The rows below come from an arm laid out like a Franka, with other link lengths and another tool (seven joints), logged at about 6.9 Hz.
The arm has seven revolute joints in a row. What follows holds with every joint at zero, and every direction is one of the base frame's.
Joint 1 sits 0.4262 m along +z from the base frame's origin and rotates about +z.
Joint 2 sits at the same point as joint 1 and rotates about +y.
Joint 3 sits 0.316 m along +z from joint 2 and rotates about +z.
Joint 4 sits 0.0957 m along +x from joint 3 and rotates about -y.
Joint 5 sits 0.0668 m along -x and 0.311 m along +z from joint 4 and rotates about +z.
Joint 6 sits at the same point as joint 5 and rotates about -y.
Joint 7 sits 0.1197 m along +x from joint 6 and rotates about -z.
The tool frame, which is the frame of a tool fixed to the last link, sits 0.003 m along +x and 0.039 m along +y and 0.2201 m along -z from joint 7; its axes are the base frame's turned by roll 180, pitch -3.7 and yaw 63.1 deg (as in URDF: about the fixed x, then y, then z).
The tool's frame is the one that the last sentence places.
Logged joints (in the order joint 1, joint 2, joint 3, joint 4, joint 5, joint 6, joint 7), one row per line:
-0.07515 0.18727 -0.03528 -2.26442 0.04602 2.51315 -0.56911
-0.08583 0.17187 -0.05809 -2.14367 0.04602 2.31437 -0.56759
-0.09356 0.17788 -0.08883 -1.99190 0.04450 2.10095 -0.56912
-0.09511 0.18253 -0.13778 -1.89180 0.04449 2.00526 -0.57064
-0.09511 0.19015 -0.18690 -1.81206 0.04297 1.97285 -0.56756
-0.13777 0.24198 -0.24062 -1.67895 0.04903 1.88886 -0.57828
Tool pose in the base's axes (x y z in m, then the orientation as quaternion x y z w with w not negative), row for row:
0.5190 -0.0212 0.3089 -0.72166 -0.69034 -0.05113 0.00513
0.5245 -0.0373 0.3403 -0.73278 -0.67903 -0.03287 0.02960
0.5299 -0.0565 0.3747 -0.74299 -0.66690 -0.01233 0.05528
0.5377 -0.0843 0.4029 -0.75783 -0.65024 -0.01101 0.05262
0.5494 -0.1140 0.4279 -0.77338 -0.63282 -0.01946 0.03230
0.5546 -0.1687 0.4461 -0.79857 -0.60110 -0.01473 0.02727
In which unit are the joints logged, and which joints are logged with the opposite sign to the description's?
The joints are logged in radians. Opposite sign: none.
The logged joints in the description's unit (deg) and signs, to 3 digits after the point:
-4.306 10.730 -2.021 -129.742 2.637 143.993 -32.608
-4.918 9.847 -3.328 -122.823 2.637 132.604 -32.521
-5.361 10.192 -5.090 -114.127 2.550 120.376 -32.608
-5.449 10.458 -7.894 -108.392 2.549 114.893 -32.695
-5.449 10.895 -10.709 -103.823 2.462 113.036 -32.519
-7.894 13.864 -13.787 -96.197 2.809 108.224 -33.133

